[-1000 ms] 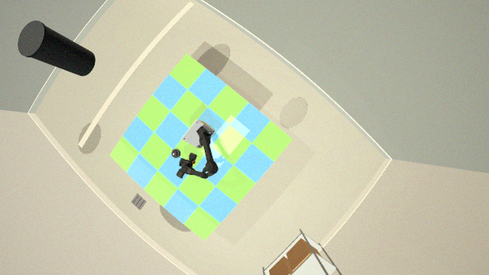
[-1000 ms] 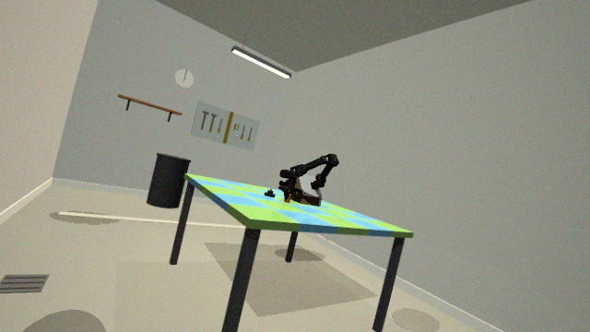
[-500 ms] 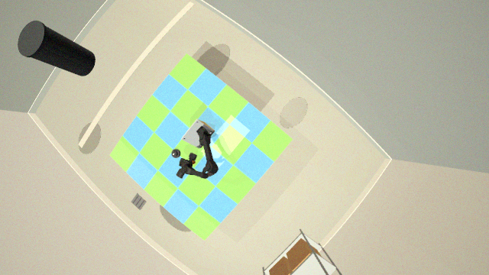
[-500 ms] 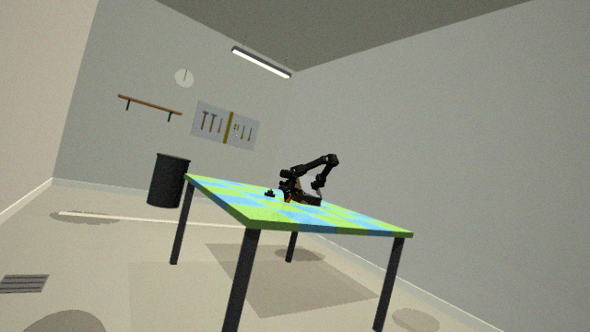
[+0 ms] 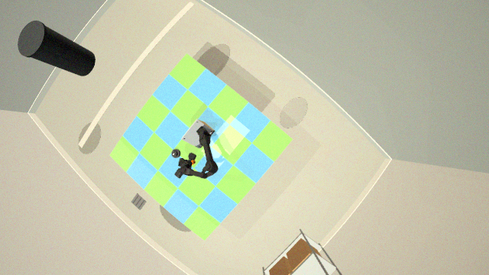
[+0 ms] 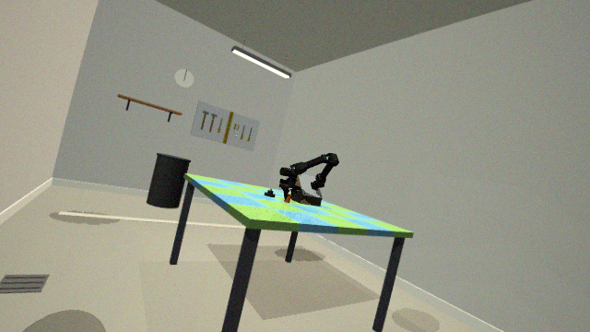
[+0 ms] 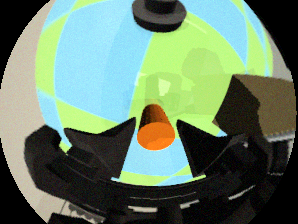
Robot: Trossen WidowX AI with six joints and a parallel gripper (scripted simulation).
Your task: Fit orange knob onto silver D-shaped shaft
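Right now the orange knob is 20 mm above my gripper tip. Also, from my gripper tip: dark pedestal (60 mm ahead, 170 mm to the right, 10 mm above).
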